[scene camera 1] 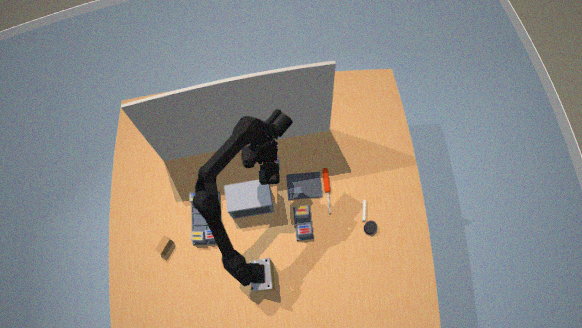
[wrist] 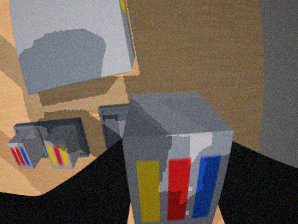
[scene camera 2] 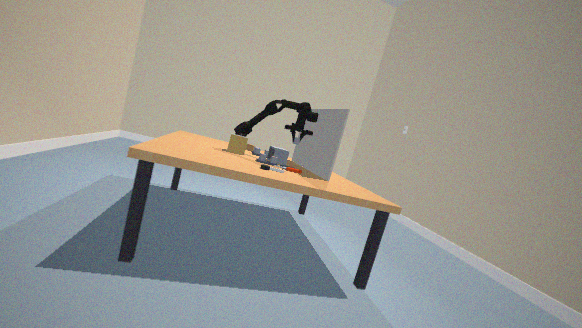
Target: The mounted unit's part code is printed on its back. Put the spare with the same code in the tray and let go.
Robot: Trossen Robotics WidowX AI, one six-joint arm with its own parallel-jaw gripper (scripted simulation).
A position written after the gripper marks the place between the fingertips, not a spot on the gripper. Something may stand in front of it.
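Observation:
Gripper (scene camera 1: 271, 165), visible also in the wrist view as the gripper (wrist: 167, 141), holding a grey spare (wrist: 176, 148). Also present are a dark grey tray (scene camera 1: 302, 185), a mounted unit (scene camera 1: 250, 198) and a tall grey panel (scene camera 1: 199, 119). Scene camera 2 shows the panel (scene camera 2: 317, 153) too.

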